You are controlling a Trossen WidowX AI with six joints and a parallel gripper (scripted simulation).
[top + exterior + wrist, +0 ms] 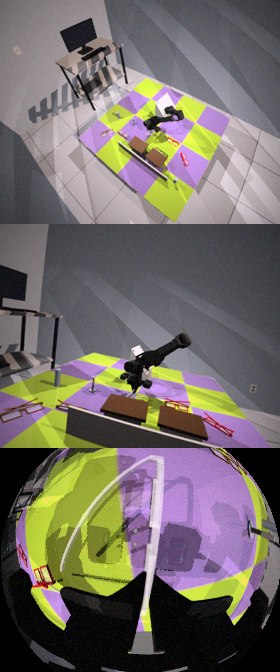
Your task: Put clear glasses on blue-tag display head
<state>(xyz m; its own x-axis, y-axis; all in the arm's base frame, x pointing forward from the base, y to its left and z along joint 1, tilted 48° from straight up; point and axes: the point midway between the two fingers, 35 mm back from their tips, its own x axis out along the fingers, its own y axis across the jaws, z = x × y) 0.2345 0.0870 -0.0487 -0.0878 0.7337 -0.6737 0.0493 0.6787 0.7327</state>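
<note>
My gripper tip is 9 cm short of the grey peg, 23 cm to the left of it and 1 cm below it. Also, from my gripper tip: low grey wall 34 cm ahead, 19 cm to the left, 4 cm above.
</note>
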